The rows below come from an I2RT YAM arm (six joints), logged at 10 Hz.
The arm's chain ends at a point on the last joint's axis. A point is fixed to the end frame.
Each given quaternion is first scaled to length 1.
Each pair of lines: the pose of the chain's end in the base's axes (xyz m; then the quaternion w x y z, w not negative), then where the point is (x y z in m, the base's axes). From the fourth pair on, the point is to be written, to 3 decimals.
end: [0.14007 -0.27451 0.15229 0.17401 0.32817 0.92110 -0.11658]
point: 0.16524 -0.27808 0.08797
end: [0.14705 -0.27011 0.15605 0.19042 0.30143 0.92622 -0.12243]
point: 0.17361 -0.27418 0.09231
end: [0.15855 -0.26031 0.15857 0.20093 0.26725 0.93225 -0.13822]
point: 0.18536 -0.26568 0.09504
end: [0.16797 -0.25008 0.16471 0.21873 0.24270 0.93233 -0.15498]
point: 0.196 -0.257 0.102
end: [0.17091 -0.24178 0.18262 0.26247 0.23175 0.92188 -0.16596]
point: 0.204 -0.251 0.123
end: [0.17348 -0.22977 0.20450 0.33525 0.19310 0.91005 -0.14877]
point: 0.215 -0.237 0.150
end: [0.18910 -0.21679 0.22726 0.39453 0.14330 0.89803 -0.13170]
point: 0.237 -0.221 0.178
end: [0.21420 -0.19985 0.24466 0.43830 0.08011 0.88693 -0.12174]
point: 0.266 -0.199 0.199
